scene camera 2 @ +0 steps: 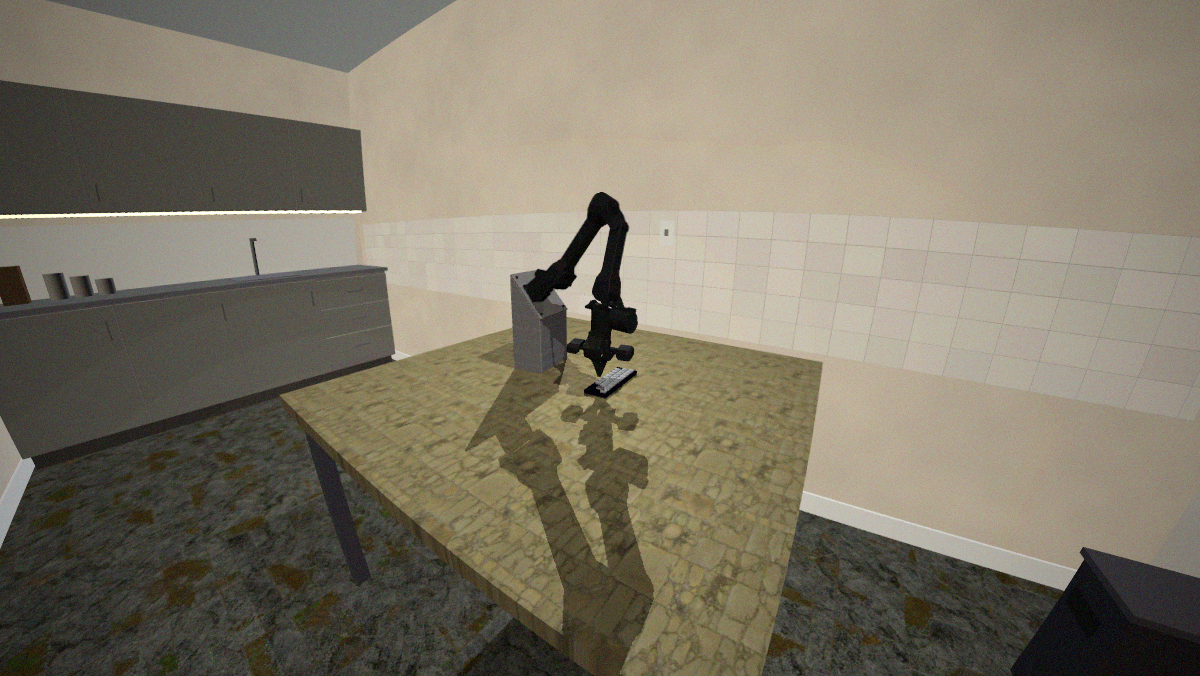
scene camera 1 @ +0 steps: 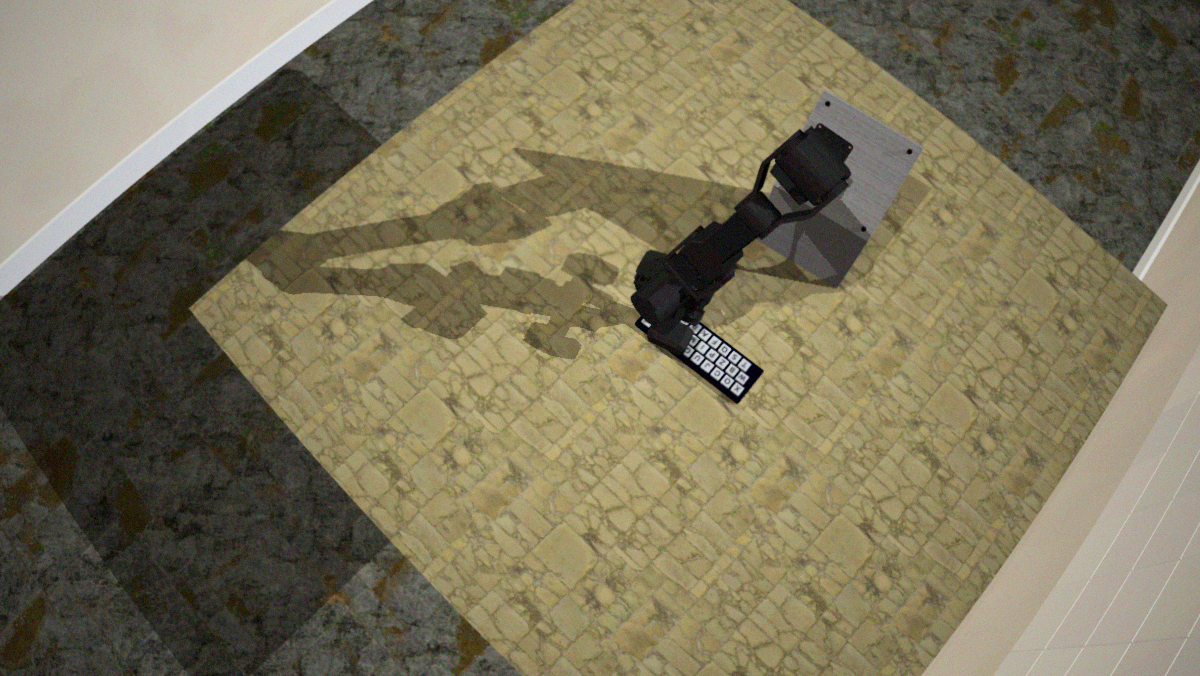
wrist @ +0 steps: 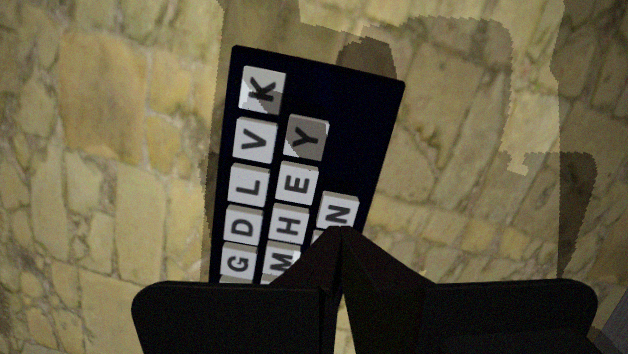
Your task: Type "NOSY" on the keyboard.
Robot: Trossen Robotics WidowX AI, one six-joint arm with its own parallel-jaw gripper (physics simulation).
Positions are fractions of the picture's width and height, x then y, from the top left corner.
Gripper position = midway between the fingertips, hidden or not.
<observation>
In view: my gripper (wrist: 0.54,0.67) and a black keyboard (wrist: 0.58,0.31).
</observation>
